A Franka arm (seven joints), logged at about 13 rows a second.
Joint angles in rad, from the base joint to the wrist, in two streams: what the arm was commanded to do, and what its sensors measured. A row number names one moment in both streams.
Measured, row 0:
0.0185, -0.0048, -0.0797, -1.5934, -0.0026, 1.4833, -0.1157
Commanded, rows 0 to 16:
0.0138, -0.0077, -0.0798, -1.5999, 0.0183, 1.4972, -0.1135
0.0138, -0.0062, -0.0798, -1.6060, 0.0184, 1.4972, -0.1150
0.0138, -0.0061, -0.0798, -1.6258, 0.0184, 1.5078, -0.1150
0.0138, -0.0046, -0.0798, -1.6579, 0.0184, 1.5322, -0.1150
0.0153, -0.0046, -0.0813, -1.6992, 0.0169, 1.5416, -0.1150
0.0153, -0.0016, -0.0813, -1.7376, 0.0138, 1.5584, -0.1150
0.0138, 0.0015, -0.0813, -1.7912, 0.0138, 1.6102, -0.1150
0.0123, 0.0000, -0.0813, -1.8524, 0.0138, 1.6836, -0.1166
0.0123, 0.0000, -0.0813, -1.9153, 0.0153, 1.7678, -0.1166
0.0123, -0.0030, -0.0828, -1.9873, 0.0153, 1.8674, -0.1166
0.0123, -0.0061, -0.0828, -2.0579, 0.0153, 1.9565, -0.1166
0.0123, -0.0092, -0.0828, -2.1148, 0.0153, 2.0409, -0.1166
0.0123, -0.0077, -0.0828, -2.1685, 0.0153, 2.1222, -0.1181
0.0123, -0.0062, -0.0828, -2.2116, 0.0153, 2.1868, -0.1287
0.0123, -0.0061, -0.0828, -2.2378, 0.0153, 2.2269, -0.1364
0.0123, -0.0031, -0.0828, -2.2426, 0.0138, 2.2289, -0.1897
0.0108, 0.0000, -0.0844, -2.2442, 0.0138, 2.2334, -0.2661
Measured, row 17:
0.0180, 0.0262, -0.0831, -2.2196, 0.0057, 2.2131, -0.1661
